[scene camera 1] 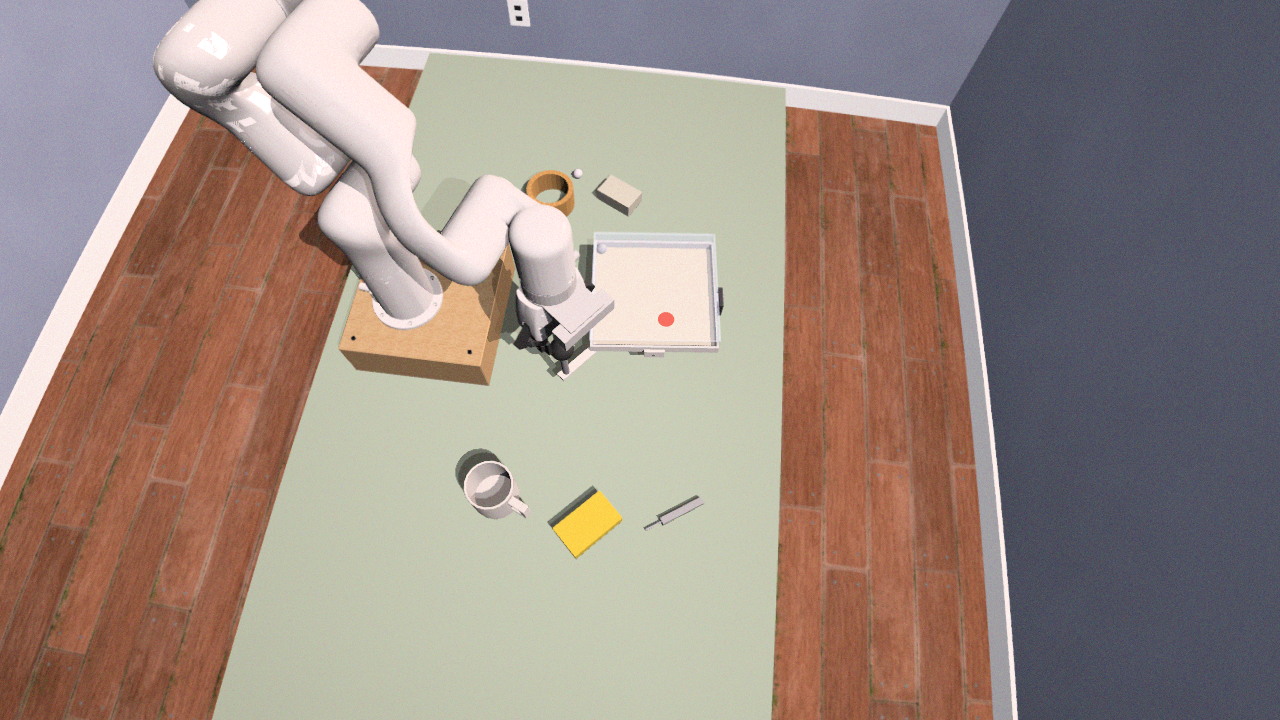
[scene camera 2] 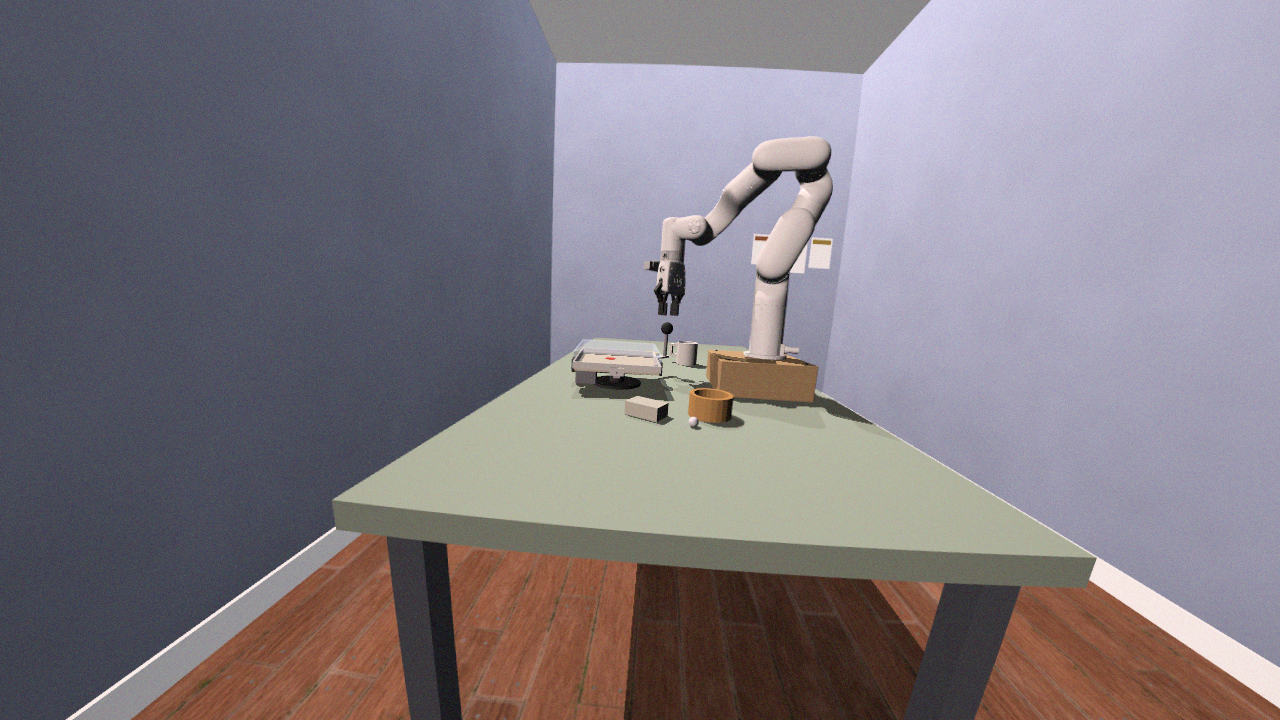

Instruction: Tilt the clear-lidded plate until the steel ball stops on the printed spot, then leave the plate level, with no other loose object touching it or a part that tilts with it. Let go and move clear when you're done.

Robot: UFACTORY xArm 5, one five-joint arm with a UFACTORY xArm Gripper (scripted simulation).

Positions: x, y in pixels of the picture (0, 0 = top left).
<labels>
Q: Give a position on a yellow sponge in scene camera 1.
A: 580, 530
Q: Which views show my gripper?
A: Scene camera 1 and scene camera 2: all of them.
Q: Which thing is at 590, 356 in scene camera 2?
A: A clear-lidded plate.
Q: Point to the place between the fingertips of my gripper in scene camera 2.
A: At 668, 315
</labels>
